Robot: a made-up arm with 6 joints.
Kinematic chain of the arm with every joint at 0, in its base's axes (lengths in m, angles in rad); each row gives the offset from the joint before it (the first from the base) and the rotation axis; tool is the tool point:
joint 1: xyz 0 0 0.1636 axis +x
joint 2: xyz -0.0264 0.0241 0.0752 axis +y
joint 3: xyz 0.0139 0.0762 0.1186 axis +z
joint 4: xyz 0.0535 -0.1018 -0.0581 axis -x
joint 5: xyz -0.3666 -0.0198 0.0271 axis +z
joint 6: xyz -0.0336 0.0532 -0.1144 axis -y
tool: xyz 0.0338 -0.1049 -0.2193
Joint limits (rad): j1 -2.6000..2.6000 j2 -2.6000..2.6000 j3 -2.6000..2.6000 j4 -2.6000..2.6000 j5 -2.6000..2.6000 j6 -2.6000..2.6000
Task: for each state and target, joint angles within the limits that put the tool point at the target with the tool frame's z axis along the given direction. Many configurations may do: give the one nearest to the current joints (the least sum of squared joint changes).
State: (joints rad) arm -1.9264 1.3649 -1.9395 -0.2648 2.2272 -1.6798
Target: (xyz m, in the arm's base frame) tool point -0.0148 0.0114 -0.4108 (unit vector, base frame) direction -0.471 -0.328 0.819
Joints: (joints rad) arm -1.7100 1.8977 -2.4281 -0.0365 1.4934 -1.9174
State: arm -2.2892 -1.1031 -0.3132 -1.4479 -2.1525 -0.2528
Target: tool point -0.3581 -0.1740 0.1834 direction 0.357 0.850 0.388
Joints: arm -2.4499 -0.8330 0.5030 -1.6251 -2.5333 -0.0815
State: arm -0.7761 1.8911 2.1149 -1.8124 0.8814 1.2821
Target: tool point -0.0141 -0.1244 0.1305 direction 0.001 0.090 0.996
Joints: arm -0.8032 2.1209 1.5430 -2.1939 0.7960 1.8534
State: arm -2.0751 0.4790 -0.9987 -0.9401 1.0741 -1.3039
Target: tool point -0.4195 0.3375 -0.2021 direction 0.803 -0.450 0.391
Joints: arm -1.5439 0.9425 -0.9448 -0.5375 0.6153 -1.4567
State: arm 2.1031 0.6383 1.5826 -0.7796 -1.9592 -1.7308
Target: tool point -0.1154 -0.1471 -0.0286 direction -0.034 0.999 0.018
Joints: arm 2.2722 0.0262 1.2191 -0.5334 -2.3790 -2.1699
